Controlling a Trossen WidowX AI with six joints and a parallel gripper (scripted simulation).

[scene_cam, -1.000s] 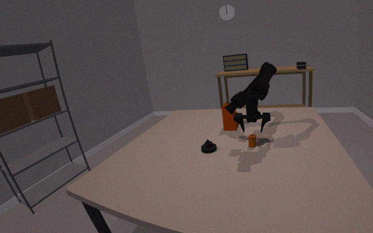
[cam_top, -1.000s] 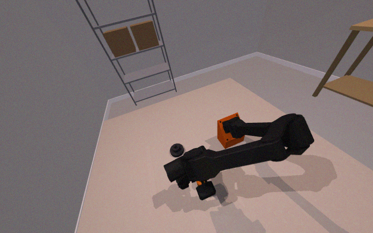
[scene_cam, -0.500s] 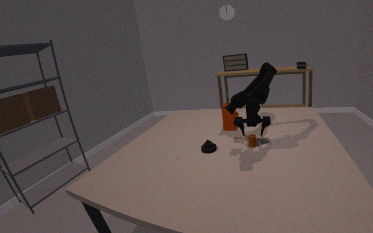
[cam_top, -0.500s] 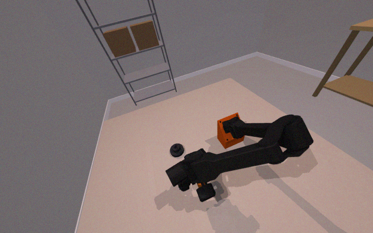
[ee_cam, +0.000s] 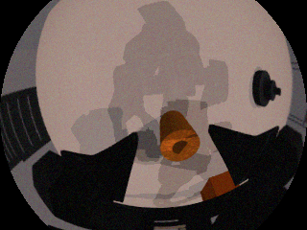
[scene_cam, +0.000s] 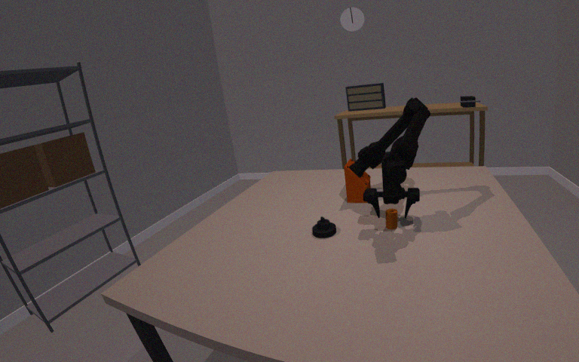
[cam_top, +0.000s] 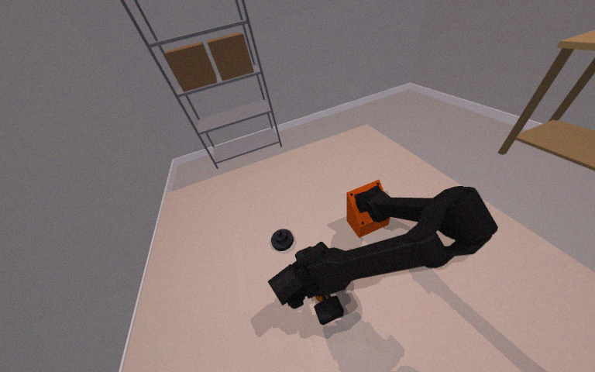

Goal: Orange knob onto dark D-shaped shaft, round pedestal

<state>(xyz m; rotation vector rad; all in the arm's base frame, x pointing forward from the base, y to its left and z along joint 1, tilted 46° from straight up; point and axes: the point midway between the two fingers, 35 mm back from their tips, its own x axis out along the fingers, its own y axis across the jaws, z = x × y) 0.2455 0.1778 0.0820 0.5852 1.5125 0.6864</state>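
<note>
Right now the orange knob is 1 cm below my gripper tip. Round my gripper tip: dark round pedestal 7 cm ahead, 23 cm to the right, 1 cm below.
</note>
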